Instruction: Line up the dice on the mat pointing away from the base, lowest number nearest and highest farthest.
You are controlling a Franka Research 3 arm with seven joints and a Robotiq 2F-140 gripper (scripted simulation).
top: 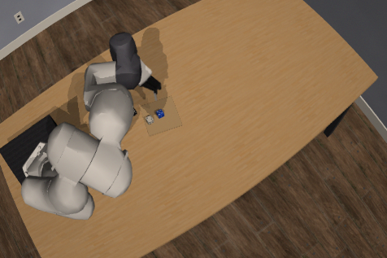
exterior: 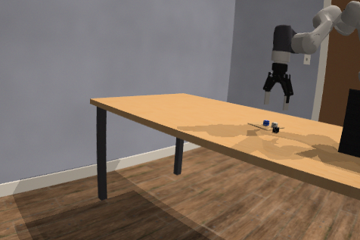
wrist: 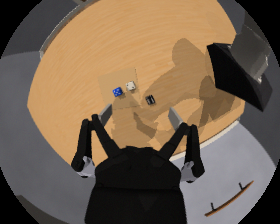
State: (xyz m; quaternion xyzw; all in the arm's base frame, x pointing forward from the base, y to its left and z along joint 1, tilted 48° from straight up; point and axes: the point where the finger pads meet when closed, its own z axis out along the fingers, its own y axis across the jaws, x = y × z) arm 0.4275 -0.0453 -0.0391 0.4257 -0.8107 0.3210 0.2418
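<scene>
Now: hand 11 cm above the black die, 3 cm past it and 2 cm to the right of it. Round my hand: white die (11 cm below, 5 cm to the right, 1 cm ahead); thin tan mat (12 cm below, 6 cm to the right, 6 cm ahead); blue die (11 cm below, 6 cm to the right, 6 cm ahead).
</scene>
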